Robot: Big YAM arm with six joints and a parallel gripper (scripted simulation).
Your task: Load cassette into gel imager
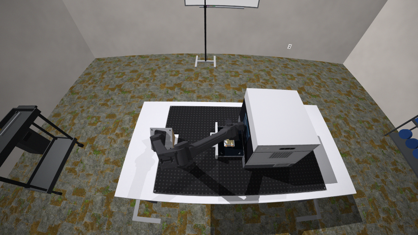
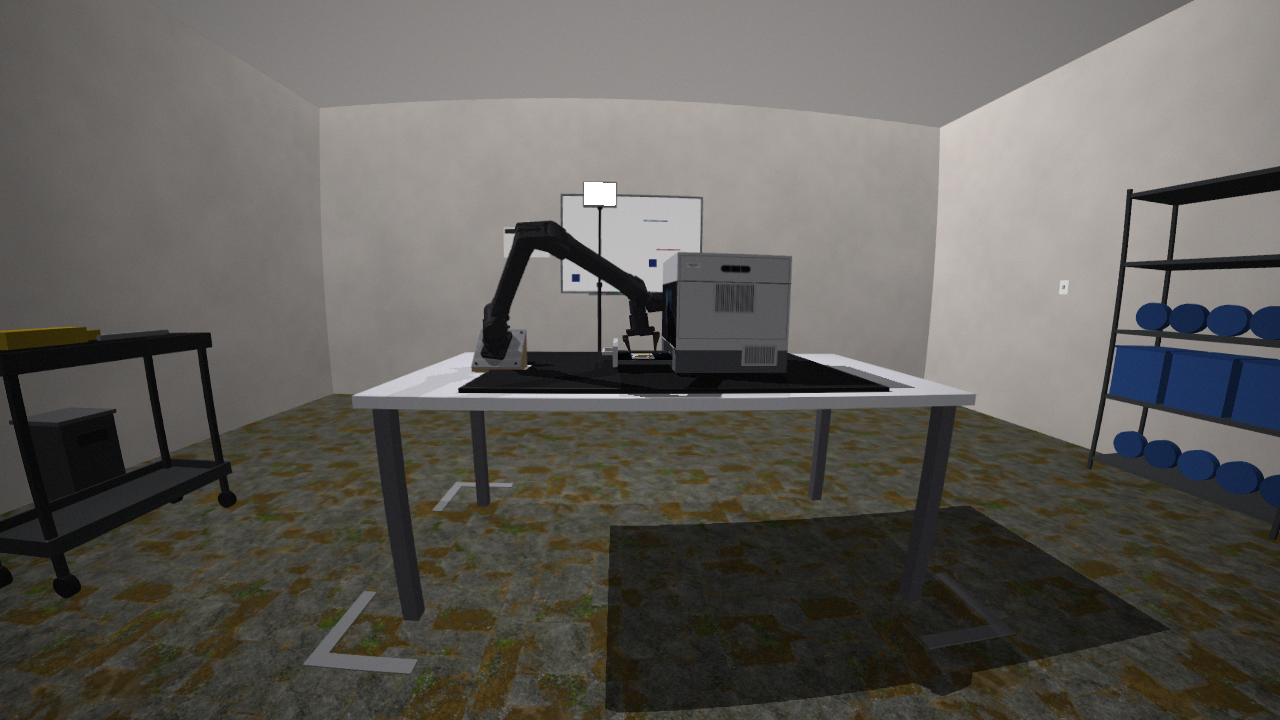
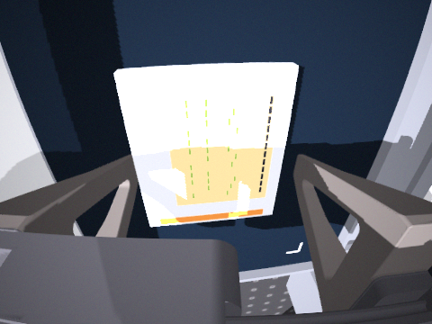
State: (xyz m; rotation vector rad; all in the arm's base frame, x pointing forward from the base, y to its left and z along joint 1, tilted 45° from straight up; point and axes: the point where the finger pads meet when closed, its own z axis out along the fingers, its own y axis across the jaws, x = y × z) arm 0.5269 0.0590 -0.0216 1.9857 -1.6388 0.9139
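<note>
The finished cassette lies 10 mm to the right of my hand and 10 mm below it. From my hand the other things lie so: imager drawer 10 mm below, 10 mm ahead.
</note>
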